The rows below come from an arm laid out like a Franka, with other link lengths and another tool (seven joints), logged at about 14 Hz.
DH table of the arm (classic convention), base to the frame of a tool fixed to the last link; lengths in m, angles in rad. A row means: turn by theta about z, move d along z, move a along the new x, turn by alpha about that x. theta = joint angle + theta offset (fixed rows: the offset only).
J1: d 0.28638  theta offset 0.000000  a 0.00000  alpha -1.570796
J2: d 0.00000  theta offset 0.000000  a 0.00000  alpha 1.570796
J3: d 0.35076  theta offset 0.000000  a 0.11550  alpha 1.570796
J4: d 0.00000  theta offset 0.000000  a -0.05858  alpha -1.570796
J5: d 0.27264  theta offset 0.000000  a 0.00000  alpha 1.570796
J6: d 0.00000  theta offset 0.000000  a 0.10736  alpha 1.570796
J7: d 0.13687  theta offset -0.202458  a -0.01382  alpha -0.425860
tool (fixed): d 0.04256  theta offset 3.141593  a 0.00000  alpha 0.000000
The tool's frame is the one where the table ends.
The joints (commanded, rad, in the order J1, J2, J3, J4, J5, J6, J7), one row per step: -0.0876 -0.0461 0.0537 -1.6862 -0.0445 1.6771 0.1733; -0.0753 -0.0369 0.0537 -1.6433 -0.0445 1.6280 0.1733; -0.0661 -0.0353 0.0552 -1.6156 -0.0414 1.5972 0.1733; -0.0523 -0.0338 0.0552 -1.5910 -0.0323 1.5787 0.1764; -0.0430 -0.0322 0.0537 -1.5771 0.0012 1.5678 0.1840; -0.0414 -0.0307 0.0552 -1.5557 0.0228 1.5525 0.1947; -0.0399 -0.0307 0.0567 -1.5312 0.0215 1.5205 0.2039; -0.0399 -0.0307 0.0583 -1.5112 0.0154 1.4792 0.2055; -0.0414 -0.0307 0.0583 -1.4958 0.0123 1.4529 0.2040; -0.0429 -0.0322 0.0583 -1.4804 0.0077 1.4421 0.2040
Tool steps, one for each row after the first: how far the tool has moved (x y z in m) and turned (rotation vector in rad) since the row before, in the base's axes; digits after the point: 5 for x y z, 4 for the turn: -0.00046 0.00554 0.00683 0.0008 0.0153 0.0101; -0.00129 0.00550 0.00645 0.0032 0.0046 0.0093; 0.00025 0.00807 0.00636 0.0092 -0.0048 0.0101; -0.00001 0.00961 0.00260 0.0338 -0.0013 0.0007; -0.00022 0.00545 0.00533 0.0219 -0.0042 -0.0066; -0.00326 0.00134 0.00587 -0.0013 0.0077 -0.0056; -0.00533 -0.00036 0.00340 -0.0065 0.0212 0.0002; -0.00320 -0.00131 0.00313 -0.0033 0.0108 0.0000; -0.00097 -0.00152 0.00526 -0.0046 -0.0062 -0.0019
